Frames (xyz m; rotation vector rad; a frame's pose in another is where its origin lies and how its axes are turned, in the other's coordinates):
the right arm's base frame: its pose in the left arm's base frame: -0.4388 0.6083 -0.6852 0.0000 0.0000 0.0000
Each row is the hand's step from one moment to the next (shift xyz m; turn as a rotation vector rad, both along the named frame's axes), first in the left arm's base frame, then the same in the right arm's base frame.
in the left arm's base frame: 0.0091 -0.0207 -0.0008 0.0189 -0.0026 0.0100
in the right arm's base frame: 0.0091 -0.0207 -0.0008 0.0189 -0.0026 0.0100
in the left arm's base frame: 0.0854 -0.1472 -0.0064 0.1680 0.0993 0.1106
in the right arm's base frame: 0.0854 -0.1472 -0.0064 0.1680 0.0993 0.1106
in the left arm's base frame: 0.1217 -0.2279 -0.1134 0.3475 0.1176 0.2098
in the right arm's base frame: 0.1217 -0.2279 -0.1134 0.3475 0.1176 0.2098
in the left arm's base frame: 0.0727 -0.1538 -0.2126 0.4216 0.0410 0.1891
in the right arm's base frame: 0.0727 -0.1538 -0.2126 0.4216 0.0410 0.1891
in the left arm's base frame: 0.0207 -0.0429 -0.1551 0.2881 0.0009 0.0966
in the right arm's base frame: 0.0207 -0.0429 -0.1551 0.2881 0.0009 0.0966
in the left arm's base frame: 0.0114 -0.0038 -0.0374 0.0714 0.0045 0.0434
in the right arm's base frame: 0.0114 -0.0038 -0.0374 0.0714 0.0045 0.0434
